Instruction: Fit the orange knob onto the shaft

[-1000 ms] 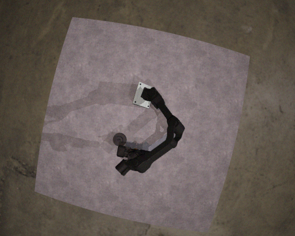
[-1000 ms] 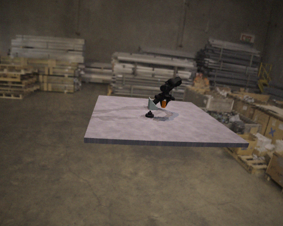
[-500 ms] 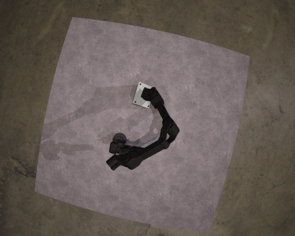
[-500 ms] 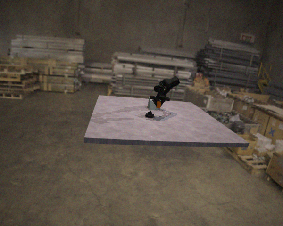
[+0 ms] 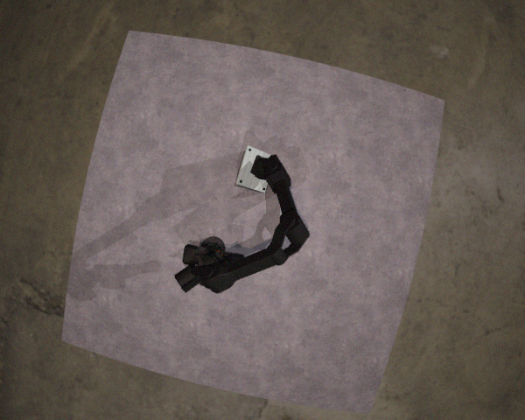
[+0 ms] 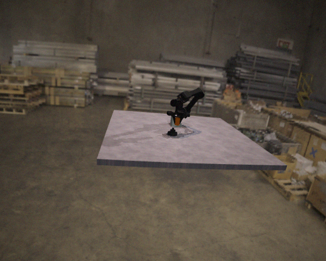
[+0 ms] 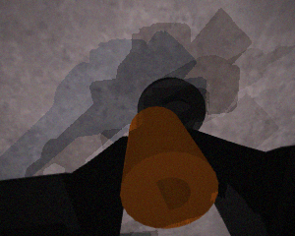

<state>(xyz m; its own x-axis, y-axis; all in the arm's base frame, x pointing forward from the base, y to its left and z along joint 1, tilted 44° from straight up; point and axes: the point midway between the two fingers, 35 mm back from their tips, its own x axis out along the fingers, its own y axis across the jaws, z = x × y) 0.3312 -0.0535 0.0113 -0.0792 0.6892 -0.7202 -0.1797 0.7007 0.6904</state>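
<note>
The dark pedestal is 7 cm below my gripper tip, 3 cm to the right of it and 1 cm behind it. The rest, counted from my gripper tip: orange knob (2 cm above).
</note>
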